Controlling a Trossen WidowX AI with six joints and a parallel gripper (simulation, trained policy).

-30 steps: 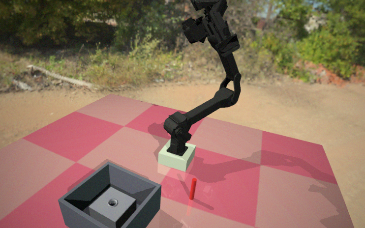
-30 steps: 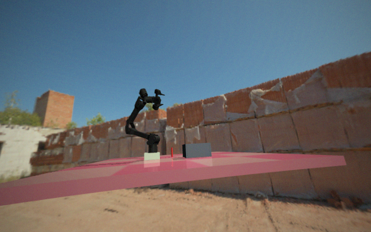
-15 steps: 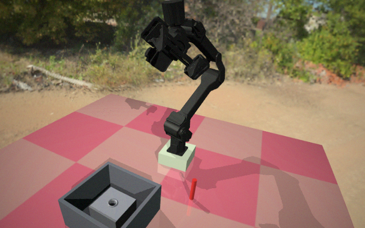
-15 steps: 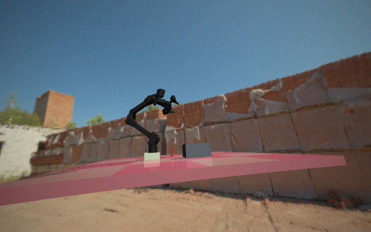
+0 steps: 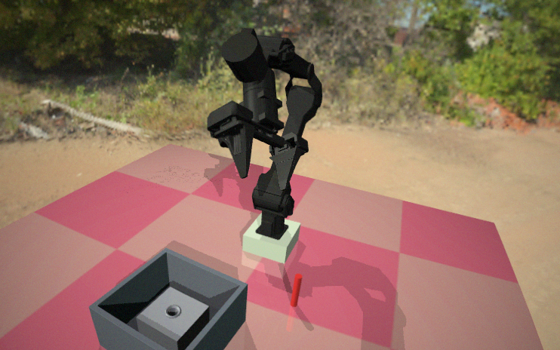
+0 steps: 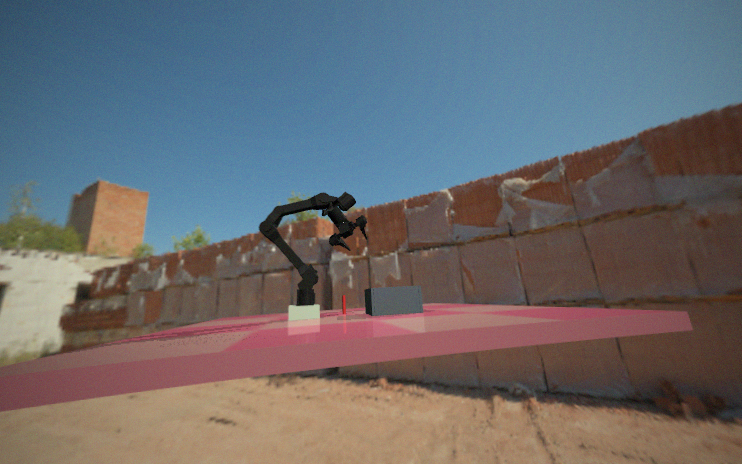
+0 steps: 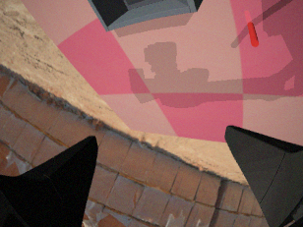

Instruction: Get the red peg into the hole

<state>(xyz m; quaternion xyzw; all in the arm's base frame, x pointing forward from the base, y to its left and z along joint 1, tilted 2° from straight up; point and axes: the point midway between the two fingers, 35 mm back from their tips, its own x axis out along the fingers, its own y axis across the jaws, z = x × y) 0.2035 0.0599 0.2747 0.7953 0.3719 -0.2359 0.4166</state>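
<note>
Right now the red peg is 260 mm below my gripper tip, 70 mm behind it and 60 mm to the left of it. From my gripper tip the other things lie so: grey plate (250 mm below, 110 mm to the right, 110 mm ahead); grey box (270 mm below, 110 mm to the right, 110 mm ahead).
</note>
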